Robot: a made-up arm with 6 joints. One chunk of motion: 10 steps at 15 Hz.
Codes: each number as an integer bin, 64 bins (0 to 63) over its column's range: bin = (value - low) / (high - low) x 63, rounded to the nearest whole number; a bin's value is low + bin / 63 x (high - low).
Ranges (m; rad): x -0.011..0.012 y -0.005..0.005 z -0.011..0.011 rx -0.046..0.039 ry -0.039..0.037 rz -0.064..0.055
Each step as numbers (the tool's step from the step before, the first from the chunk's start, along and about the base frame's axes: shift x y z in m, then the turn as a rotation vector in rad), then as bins.
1 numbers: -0.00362 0.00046 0.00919 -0.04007 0.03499 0.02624
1 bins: 20 34 58 4 61 48
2 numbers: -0.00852 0.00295 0.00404 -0.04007 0.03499 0.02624
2 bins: 7 50 43 4 61 48
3 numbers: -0.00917 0.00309 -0.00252 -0.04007 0.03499 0.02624
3 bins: 5 51 24 4 61 48
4 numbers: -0.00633 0.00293 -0.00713 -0.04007 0.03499 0.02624
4 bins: 13 50 11 4 61 48
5 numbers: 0.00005 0.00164 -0.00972 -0.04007 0.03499 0.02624
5 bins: 30 42 4 4 61 48
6 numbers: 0.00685 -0.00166 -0.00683 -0.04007 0.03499 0.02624
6 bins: 49 21 12 4 61 48
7 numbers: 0.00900 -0.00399 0.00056 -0.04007 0.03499 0.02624
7 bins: 55 6 33 4 61 48
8 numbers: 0.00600 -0.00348 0.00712 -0.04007 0.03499 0.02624
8 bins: 47 10 52 4 61 48
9 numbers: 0.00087 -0.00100 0.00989 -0.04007 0.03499 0.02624
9 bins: 33 25 60 4 61 48
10 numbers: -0.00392 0.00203 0.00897 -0.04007 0.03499 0.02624
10 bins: 19 44 57 4 61 48
